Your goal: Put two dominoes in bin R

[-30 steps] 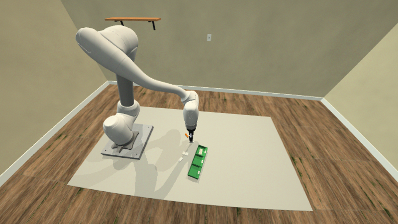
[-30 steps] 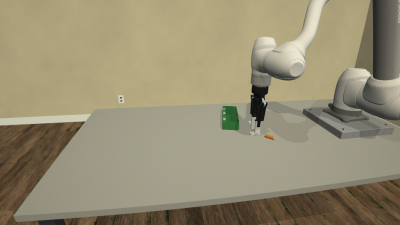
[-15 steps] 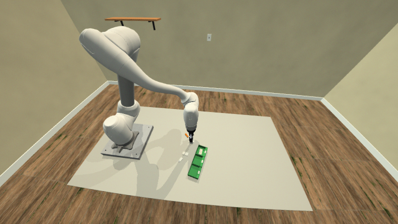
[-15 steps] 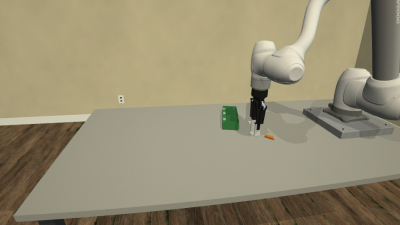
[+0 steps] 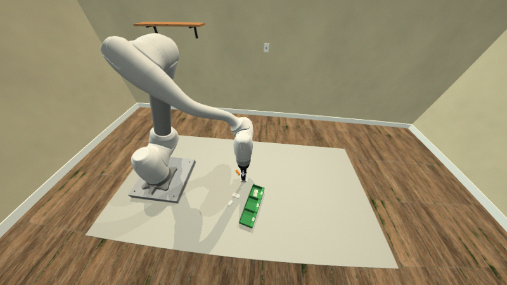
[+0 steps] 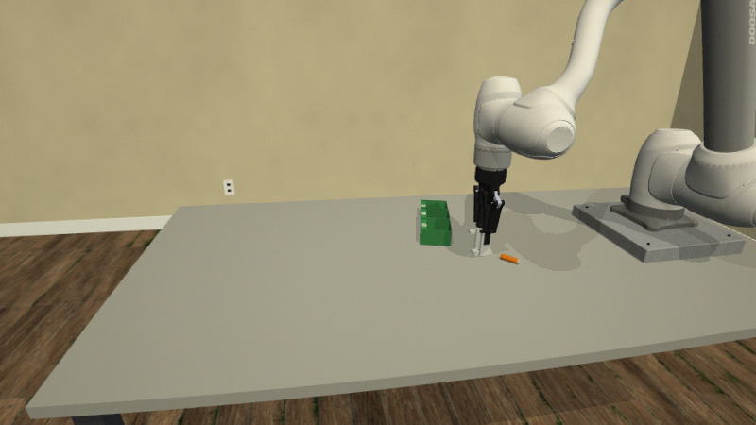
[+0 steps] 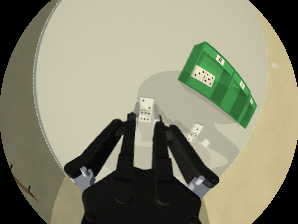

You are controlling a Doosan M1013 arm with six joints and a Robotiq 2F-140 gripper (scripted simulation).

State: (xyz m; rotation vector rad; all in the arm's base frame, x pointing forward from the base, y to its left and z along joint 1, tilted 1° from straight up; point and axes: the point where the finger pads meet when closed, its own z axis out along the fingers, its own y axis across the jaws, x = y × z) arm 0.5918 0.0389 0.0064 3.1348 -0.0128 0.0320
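Right now the white domino is 100 mm to the right of my hand, 90 mm ahead of it and 20 mm below it. The rest, counted from my hand: white block 180 mm to the right, 80 mm behind, 30 mm below; then orange cylinder 60 mm to the left, 50 mm behind, 30 mm below.
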